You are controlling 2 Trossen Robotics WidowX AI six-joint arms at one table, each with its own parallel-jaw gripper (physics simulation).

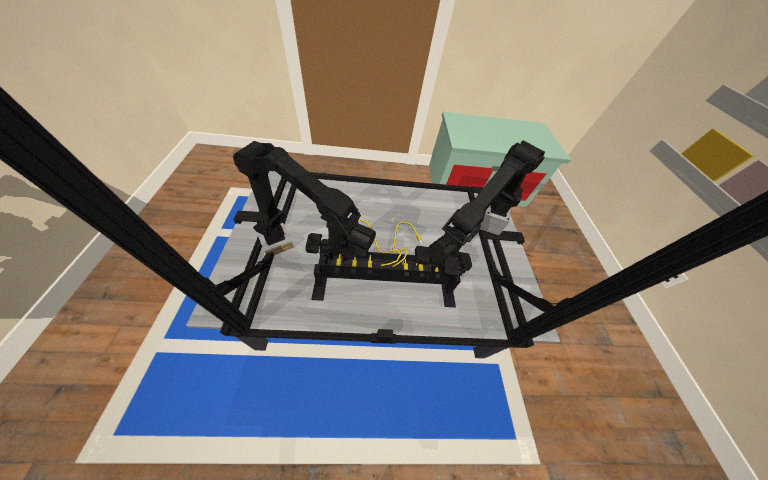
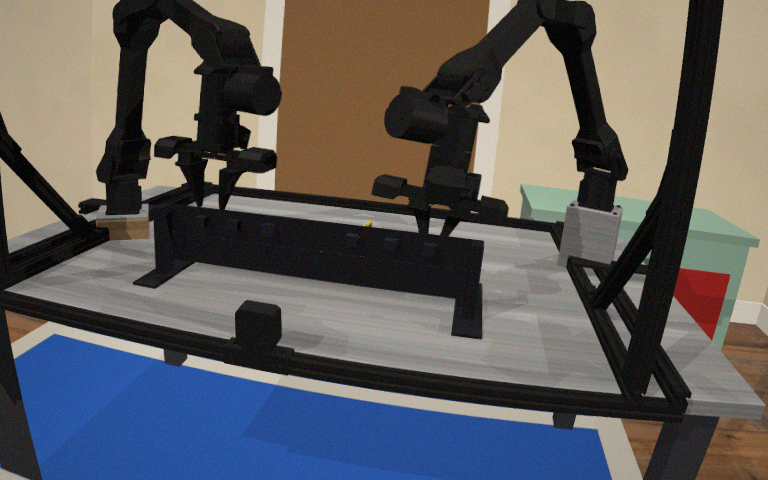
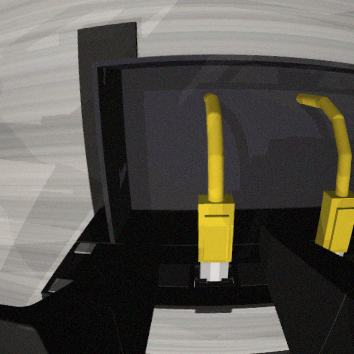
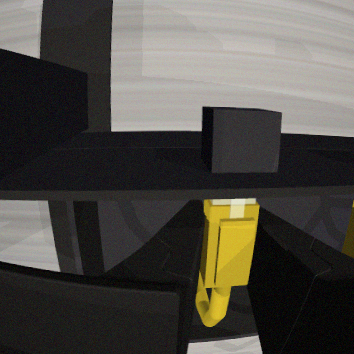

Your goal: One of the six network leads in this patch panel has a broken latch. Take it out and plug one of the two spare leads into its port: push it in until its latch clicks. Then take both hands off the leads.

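Frame: origin at the left arm's base, x left, y ahead, z down, level; millimetres.
Seen in the pictures: left gripper, fingertip midpoint: (image 1: 337, 259) (image 3: 209, 236); right gripper, fingertip midpoint: (image 2: 428, 257) (image 4: 219, 212); left arm's base, origin of the base link: (image 1: 274, 236) (image 2: 123, 210); right arm's base, origin of the base link: (image 1: 498, 209) (image 2: 596, 206).
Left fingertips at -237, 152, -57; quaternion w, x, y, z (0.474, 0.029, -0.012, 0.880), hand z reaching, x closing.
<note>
Pixels of each thing's top centre, then the offset from my left fingertips to it, as dx, dy, dz. "spot": a spot on its surface instead. Level surfaces: height alone.
- black patch panel, middle of its top: (image 2: 315, 216) (image 1: 388, 263) -98, +141, -8
- grey table, its level: dz +101
- yellow plug, surface spot: (image 4: 230, 246) spot: -191, +284, +6
- first lead's plug, middle of its top: (image 3: 215, 262) -14, -6, +6
- second plugged lead, middle of its top: (image 3: 337, 252) -42, +39, +7
- Loose yellow cable, surface spot: (image 1: 401, 223) spot: +93, +344, +98
The black patch panel (image 1: 382, 275) (image 2: 311, 257) (image 4: 140, 165) stands across the grey table (image 1: 373, 310) with yellow network leads plugged in along it. My right gripper (image 1: 436, 262) (image 2: 434, 229) (image 4: 219, 212) is shut on the yellow plug (image 4: 230, 246) of a lead near the panel's right end; the plug sits in its port. My left gripper (image 1: 344, 252) (image 2: 210, 200) is open at the panel's left end, its fingers on either side of the first lead's plug (image 3: 215, 228) without touching it. A second plugged lead (image 3: 335, 225) is beside it. Loose yellow cable (image 1: 403, 226) arcs behind the panel.
A black frame (image 1: 382, 337) (image 2: 430, 381) rims the table, with a small black block (image 2: 257, 321) on its front rail. A teal cabinet (image 1: 487, 138) stands behind the right arm. The right arm's grey base (image 2: 589, 233) is at the table's right edge.
</note>
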